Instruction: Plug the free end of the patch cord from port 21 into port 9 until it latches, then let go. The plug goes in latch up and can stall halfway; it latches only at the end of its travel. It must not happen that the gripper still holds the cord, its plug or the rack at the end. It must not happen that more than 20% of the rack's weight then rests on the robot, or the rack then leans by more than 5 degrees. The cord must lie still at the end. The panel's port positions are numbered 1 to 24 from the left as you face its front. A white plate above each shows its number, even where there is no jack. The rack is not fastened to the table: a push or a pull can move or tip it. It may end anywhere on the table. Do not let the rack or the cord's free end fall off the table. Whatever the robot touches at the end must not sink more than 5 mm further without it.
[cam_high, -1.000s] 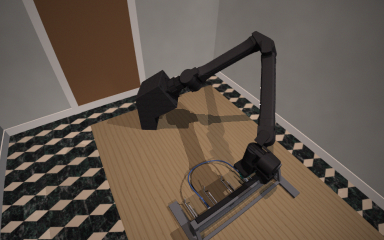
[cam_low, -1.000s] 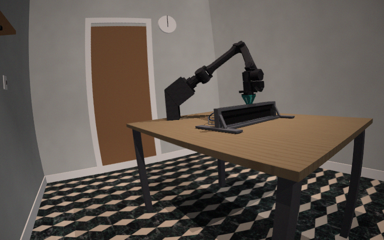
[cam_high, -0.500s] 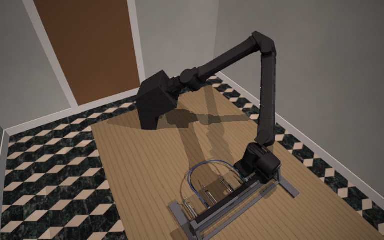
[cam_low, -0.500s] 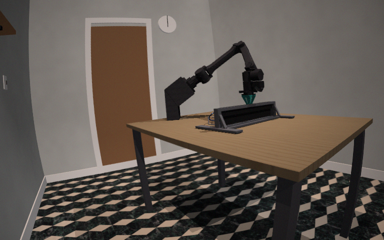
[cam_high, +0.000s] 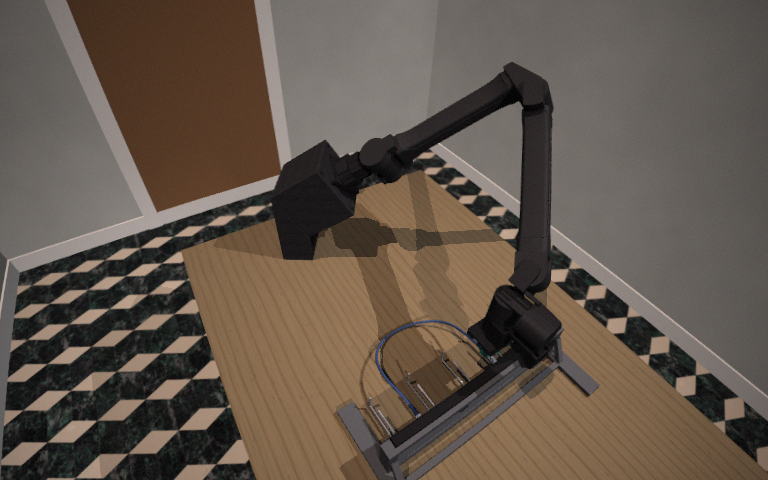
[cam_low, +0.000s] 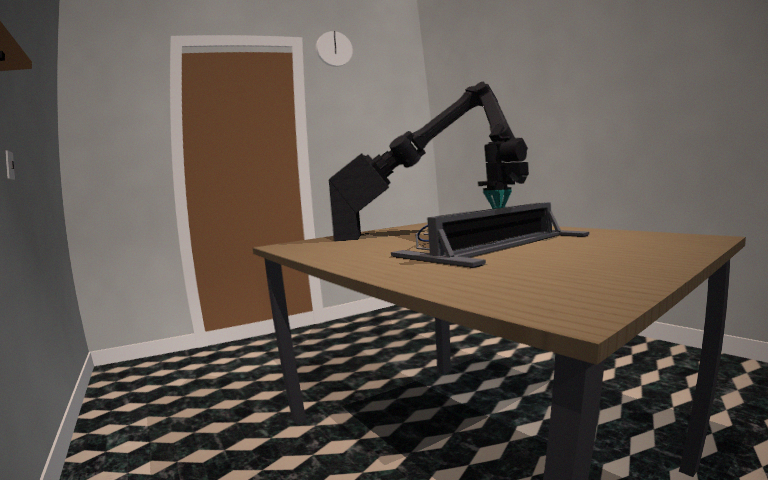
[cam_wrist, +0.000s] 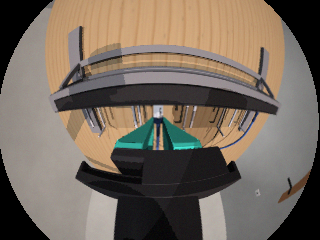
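The plug is 2 cm ahead of my hand and 1 cm to the left of it.
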